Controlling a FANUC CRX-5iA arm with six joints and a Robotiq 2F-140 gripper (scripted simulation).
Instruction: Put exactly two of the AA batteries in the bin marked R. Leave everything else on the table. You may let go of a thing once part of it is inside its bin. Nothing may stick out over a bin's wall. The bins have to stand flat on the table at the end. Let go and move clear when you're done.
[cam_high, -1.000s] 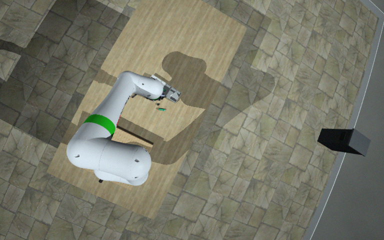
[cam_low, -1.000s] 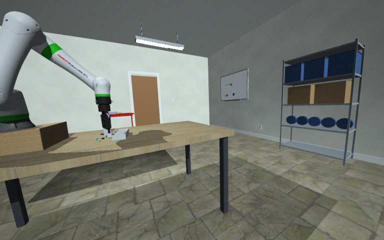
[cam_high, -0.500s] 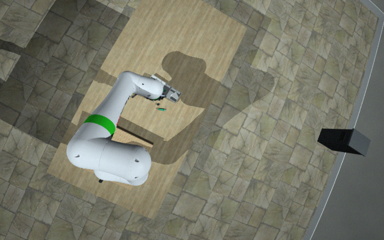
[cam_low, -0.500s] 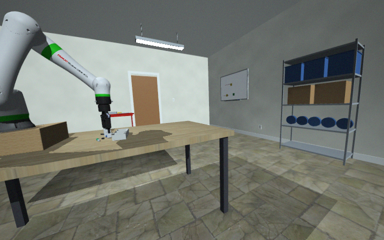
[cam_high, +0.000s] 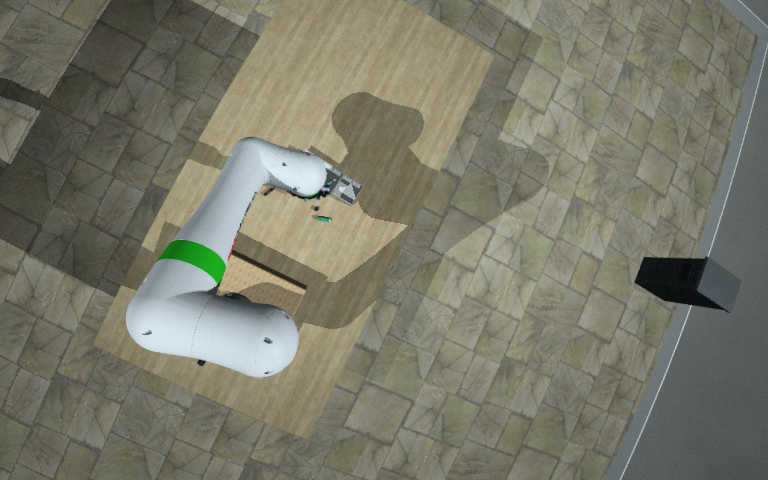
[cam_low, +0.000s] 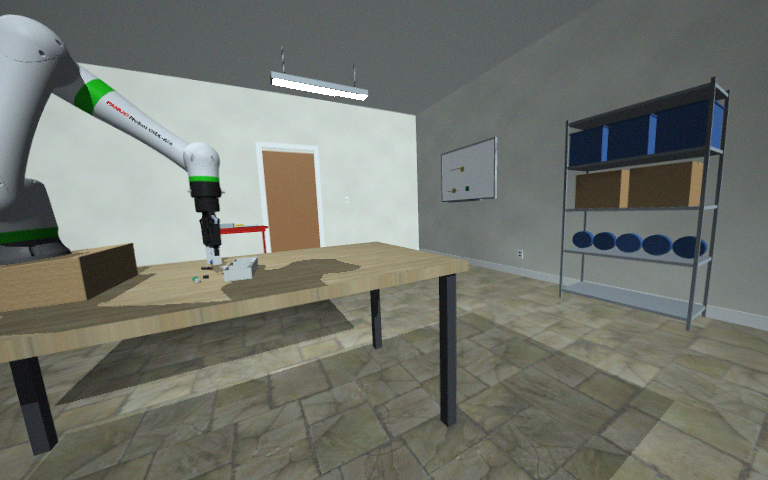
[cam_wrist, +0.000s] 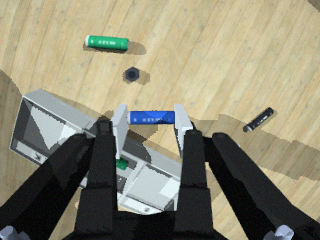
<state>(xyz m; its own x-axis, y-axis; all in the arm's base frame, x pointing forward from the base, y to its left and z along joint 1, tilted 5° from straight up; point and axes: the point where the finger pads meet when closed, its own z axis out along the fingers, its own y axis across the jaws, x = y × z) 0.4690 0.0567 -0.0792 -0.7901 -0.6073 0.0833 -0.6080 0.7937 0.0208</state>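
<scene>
Now: hand 100 mm short of the grey bin and 50 mm above it. From my hand the other things lie so: blue AA battery 30 mm below; then white domino 120 mm to the left, 70 mm below, 10 mm behind; then small black round part 70 mm below, 40 mm to the right, 20 mm behind.
</scene>
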